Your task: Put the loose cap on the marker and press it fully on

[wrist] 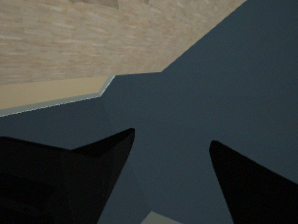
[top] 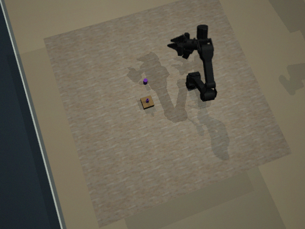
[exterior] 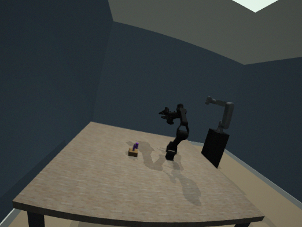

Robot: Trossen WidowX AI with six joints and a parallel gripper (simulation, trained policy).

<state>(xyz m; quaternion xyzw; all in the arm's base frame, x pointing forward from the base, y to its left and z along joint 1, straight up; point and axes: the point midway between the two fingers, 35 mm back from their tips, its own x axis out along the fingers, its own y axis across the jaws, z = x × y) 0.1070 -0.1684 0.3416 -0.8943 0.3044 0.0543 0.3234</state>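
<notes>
The purple cap is 160 mm ahead of my gripper tip, 70 mm to the left of it and 310 mm below it. From my gripper tip the other things lie so: tan holder block: 190 mm ahead, 210 mm to the left, 310 mm below.
</notes>
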